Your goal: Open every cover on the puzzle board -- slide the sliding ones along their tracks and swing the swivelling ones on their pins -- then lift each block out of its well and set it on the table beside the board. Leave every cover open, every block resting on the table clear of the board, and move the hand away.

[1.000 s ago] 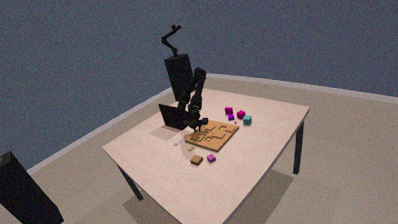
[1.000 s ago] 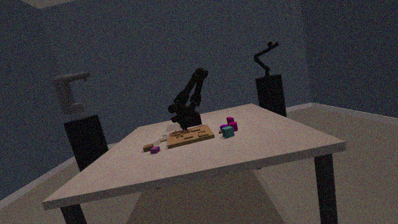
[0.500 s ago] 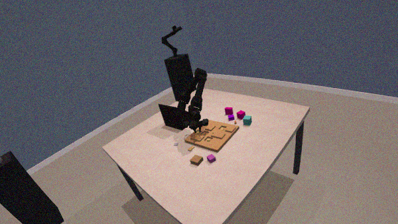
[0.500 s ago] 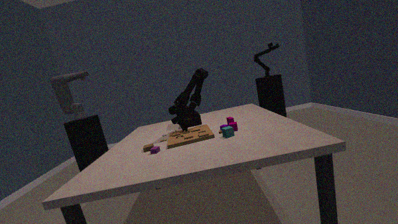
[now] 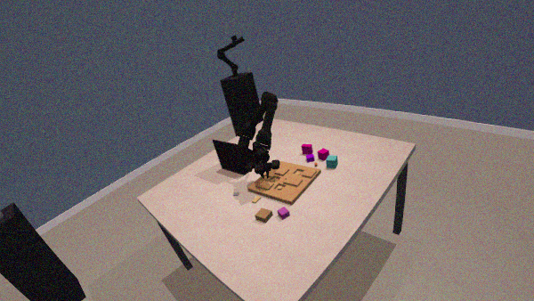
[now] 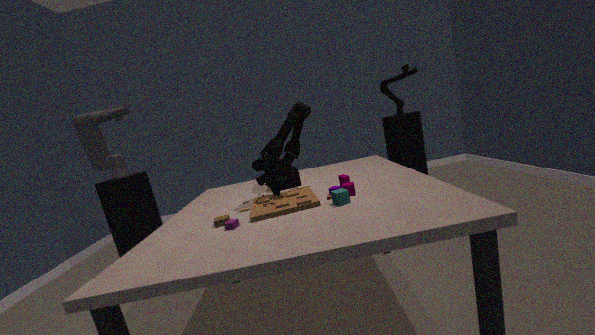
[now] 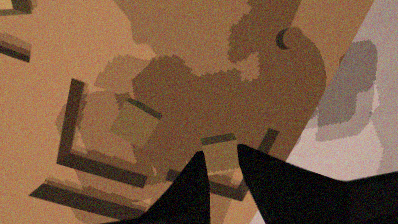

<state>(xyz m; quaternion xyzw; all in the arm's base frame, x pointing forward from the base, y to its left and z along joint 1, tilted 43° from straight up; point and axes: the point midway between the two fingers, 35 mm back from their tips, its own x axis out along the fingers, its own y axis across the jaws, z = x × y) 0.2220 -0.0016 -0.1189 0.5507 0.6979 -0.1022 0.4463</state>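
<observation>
Now: gripper tip 230 mm to the right of the small orange block, 200 mm short of it and 10 mm above it. Round my gripper tip: magenta block 320 mm to the left, 200 mm ahead, 10 mm above; tiny grey block 170 mm to the right, 80 mm behind, 10 mm below; brown block 250 mm to the right, 180 mm ahead.
</observation>
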